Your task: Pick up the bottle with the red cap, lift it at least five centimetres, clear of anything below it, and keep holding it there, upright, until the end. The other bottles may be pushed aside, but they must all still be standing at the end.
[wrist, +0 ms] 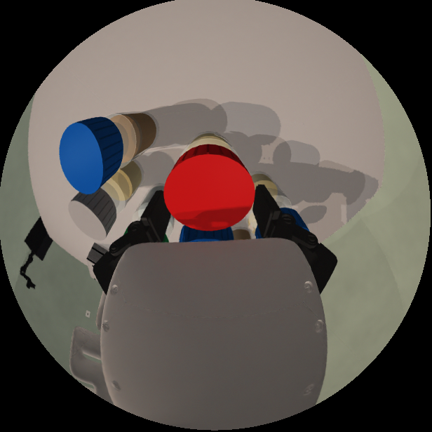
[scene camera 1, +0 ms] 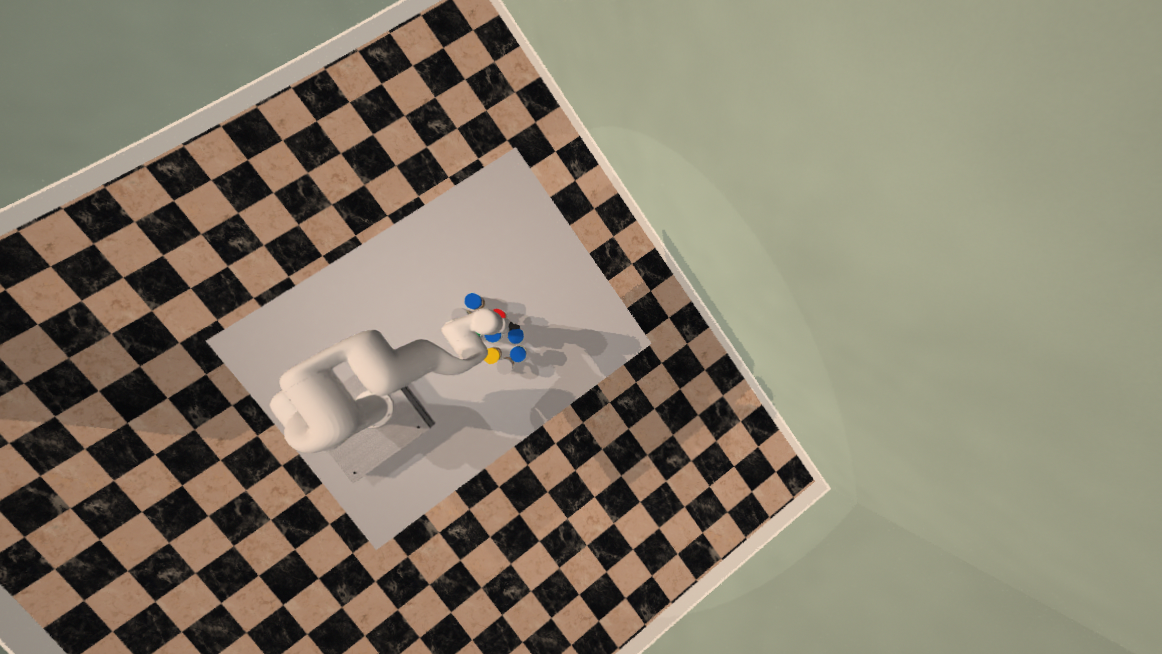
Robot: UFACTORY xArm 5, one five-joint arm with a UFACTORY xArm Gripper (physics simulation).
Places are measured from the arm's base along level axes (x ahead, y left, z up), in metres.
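Pixels of known places: arm's base, origin of its link: (scene camera 1: pixel 374 408).
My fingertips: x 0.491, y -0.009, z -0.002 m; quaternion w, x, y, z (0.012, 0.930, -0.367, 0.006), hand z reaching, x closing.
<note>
For each thing: its middle in the pictures, then the offset to it from my fingertips. Level surfaces: height alone.
- bottle with the red cap, middle of its body: (scene camera 1: pixel 498 317) dx +0.020, dy +0.020, dz -0.013 m
- blue cap, middle of its body: (scene camera 1: pixel 492 334) dx -0.029, dy -0.021, dz +0.027 m
- grey table, height of its surface: dz -0.066 m
The bottle with the red cap (scene camera 1: pixel 499 314) (wrist: pixel 209 187) stands upright, partly hidden under the wrist in the scene view. My gripper (wrist: pixel 210 199) is open and empty. In the wrist view its fingertips show to the left and right of the red cap, with a narrow gap on each side; their height against the bottle is hard to tell. A blue-capped bottle (scene camera 1: pixel 473 301) (wrist: pixel 82 157) stands to the left in the wrist view, beside a grey-capped bottle (wrist: pixel 90 215). Another blue cap (scene camera 1: pixel 492 337) (wrist: pixel 206 234) lies close behind the red one, towards the palm.
A green cap (wrist: pixel 164 237) shows in part behind the left finger. A blue-capped bottle (scene camera 1: pixel 515 336) (wrist: pixel 296 219) stands by the right finger. Farther over stand another blue-capped bottle (scene camera 1: pixel 517 354) and a yellow-capped one (scene camera 1: pixel 491 355). All are on the grey table (scene camera 1: pixel 374 284).
</note>
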